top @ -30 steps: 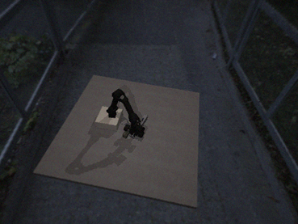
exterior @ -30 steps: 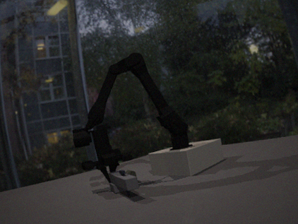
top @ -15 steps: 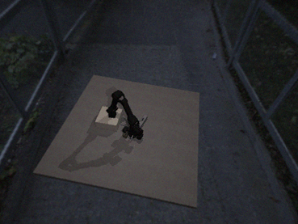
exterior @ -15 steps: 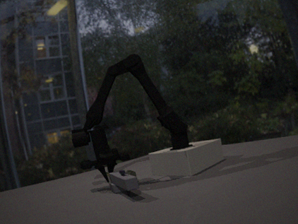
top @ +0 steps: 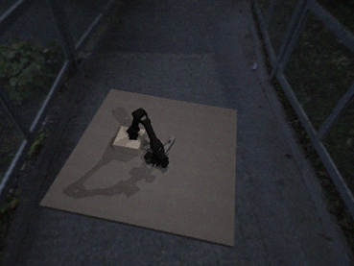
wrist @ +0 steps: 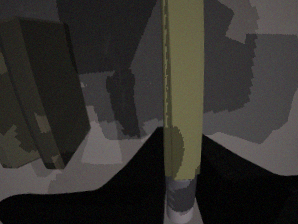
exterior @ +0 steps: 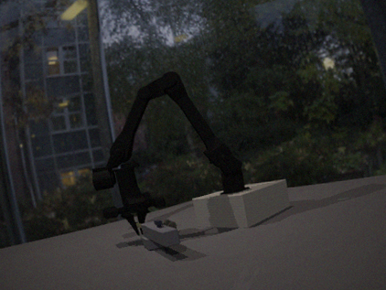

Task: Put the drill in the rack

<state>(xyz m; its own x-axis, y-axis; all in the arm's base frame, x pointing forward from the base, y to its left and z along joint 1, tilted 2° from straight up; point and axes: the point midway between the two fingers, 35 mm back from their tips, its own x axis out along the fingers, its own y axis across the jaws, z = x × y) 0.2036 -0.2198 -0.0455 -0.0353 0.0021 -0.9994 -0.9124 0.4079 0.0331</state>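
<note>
Now: the olive rack 60 mm to the left of my gripper tip and 60 mm behind it. The rest, counted from my gripper tip: yellow drill 30 mm to the left, 30 mm above, 20 mm ahead; dark key 200 mm to the left, 90 mm ahead, 40 mm above; grey block 180 mm to the left, 80 mm ahead, 30 mm above.
</note>
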